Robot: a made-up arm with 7 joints.
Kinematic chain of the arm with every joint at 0, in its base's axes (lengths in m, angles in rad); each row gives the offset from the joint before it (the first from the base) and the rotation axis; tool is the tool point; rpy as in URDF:
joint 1: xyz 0 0 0.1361 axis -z
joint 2: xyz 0 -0.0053 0.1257 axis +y
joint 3: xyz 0 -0.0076 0.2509 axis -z
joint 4: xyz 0 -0.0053 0.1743 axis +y
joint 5: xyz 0 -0.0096 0.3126 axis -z
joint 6: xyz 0 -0.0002 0.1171 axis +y
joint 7: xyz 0 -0.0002 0.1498 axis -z
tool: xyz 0 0 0 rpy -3.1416 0 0
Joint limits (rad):
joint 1: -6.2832..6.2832
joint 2: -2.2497..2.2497
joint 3: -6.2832..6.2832
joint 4: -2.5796..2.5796
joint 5: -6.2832..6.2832
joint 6: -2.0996..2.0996
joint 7: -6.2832..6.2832
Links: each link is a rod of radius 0.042 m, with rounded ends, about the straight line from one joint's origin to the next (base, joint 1, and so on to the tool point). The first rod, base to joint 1, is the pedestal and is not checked.
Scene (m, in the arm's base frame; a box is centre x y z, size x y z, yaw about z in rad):
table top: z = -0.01
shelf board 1: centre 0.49 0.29 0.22 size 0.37 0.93 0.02 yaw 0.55
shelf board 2: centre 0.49 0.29 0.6 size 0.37 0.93 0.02 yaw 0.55
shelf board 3: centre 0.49 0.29 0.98 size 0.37 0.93 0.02 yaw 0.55
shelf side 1: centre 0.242 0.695 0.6 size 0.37 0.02 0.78 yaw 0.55
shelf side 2: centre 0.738 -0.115 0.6 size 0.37 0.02 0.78 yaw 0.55
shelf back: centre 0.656 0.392 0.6 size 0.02 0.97 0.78 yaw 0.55
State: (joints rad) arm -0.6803 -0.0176 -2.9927 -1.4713 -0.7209 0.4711 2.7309
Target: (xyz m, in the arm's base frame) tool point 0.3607 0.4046 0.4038
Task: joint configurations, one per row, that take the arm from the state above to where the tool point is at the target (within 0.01 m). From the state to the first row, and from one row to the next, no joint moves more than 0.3 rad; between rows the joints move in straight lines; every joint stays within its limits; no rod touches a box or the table.
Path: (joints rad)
1: -0.6669 -0.2571 -3.0266 -1.6429 -0.7341 0.4892 2.7309
2: -0.6534 -0.4965 -3.0605 -1.8146 -0.7472 0.5073 2.7309
3: -0.6400 -0.7360 -3.0944 -1.9862 -0.7604 0.5254 2.7309
4: -0.8048 -0.7253 -3.1883 -2.2829 -0.7391 0.2280 2.7309
5: -0.9697 -0.7146 -3.2823 -2.5796 -0.7178 -0.0695 2.7309
6: -0.9342 -0.4418 -3.2494 -2.4028 -0.7260 0.0728 2.7309
7: -0.8986 -0.1691 -3.2166 -2.2260 -0.7341 0.2151 2.7309
8: -0.8631 0.1036 -3.1837 -2.0492 -0.7423 0.3574 2.7309

